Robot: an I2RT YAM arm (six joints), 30 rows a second.
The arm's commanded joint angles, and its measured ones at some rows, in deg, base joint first. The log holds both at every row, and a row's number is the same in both.
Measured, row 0:
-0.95 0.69 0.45 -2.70 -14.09 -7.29
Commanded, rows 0 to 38:
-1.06 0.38 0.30 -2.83 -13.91 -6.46
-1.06 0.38 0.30 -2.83 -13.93 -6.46
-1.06 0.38 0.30 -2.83 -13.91 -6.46
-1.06 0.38 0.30 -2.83 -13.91 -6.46
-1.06 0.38 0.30 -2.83 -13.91 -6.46
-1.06 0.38 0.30 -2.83 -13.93 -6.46
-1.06 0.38 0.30 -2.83 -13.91 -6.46
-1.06 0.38 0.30 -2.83 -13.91 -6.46
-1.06 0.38 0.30 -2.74 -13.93 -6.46
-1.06 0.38 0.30 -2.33 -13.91 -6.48
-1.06 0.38 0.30 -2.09 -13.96 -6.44
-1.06 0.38 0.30 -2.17 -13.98 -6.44
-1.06 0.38 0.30 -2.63 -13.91 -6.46
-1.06 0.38 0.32 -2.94 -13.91 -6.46
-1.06 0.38 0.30 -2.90 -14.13 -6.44
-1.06 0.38 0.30 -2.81 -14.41 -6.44
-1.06 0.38 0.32 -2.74 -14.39 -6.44
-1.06 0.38 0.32 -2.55 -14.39 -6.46
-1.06 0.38 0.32 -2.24 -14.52 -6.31
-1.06 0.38 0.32 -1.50 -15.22 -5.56
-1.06 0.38 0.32 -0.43 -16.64 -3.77
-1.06 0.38 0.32 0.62 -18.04 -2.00
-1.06 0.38 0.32 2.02 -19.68 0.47
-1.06 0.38 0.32 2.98 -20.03 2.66
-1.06 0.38 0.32 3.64 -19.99 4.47
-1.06 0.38 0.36 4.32 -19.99 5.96
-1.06 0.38 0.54 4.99 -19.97 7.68
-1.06 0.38 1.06 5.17 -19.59 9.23
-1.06 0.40 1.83 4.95 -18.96 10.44
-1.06 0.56 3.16 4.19 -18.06 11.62
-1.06 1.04 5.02 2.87 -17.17 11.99
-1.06 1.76 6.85 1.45 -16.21 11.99
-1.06 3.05 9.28 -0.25 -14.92 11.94
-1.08 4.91 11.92 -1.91 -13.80 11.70
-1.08 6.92 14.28 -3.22 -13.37 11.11
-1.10 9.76 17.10 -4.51 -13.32 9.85
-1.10 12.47 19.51 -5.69 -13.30 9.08
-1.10 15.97 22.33 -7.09 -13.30 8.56
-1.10 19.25 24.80 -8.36 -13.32 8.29
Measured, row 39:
-0.95 12.51 18.72 -6.28 -15.00 8.93
